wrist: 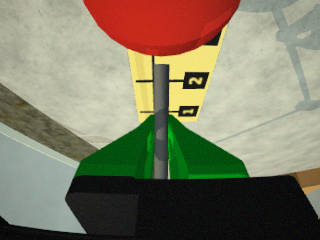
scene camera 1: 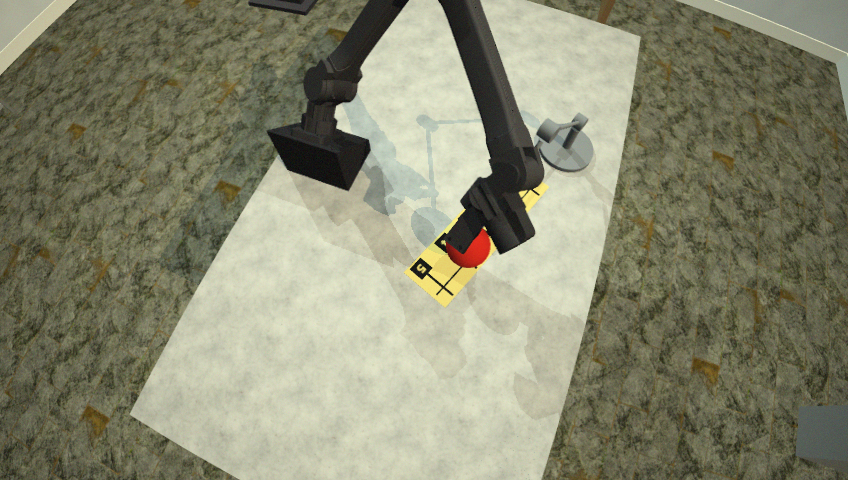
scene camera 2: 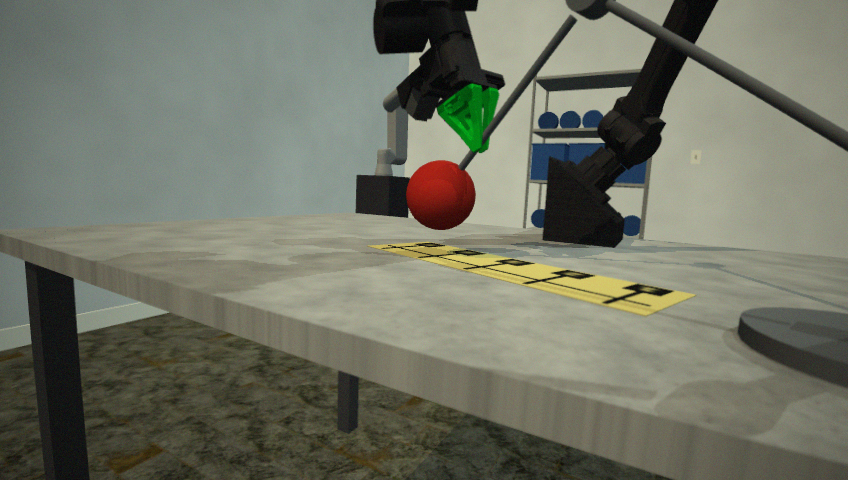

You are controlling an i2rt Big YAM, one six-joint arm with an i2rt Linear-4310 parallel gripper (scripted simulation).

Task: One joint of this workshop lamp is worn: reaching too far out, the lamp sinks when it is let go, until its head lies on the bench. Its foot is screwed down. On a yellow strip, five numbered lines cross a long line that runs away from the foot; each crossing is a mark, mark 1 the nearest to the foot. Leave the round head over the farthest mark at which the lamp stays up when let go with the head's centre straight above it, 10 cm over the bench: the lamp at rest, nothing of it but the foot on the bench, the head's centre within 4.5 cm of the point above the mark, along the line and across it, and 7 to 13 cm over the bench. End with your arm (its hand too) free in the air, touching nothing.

Labels:
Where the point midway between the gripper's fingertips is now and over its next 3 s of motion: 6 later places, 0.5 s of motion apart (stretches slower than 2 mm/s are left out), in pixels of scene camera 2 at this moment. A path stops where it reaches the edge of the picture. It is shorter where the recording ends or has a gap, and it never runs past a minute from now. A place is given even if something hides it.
My gripper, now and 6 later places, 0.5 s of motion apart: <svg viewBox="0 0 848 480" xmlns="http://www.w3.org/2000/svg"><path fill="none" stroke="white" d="M480 151L468 168L455 169L444 150L441 150L439 154L437 159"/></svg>

